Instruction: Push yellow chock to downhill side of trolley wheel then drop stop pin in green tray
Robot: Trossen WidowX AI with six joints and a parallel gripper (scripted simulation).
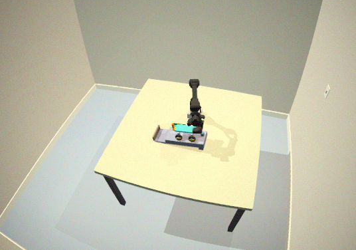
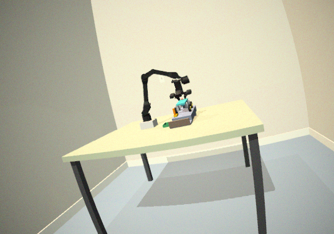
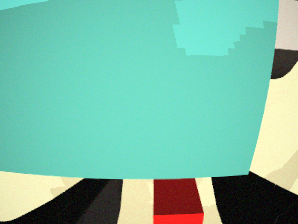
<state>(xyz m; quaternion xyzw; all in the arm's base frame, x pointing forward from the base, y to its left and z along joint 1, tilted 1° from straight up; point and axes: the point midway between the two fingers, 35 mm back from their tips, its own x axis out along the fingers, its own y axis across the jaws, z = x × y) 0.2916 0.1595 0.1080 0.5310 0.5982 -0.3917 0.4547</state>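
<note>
The red-headed stop pin is right at my gripper tip. The rest, counted from my gripper tip: yellow chock 230 mm to the right, 50 mm below; then grey ramp 120 mm to the right, 80 mm below, 30 mm ahead; then teal trolley 110 mm to the right, 30 mm ahead, 20 mm below.
</note>
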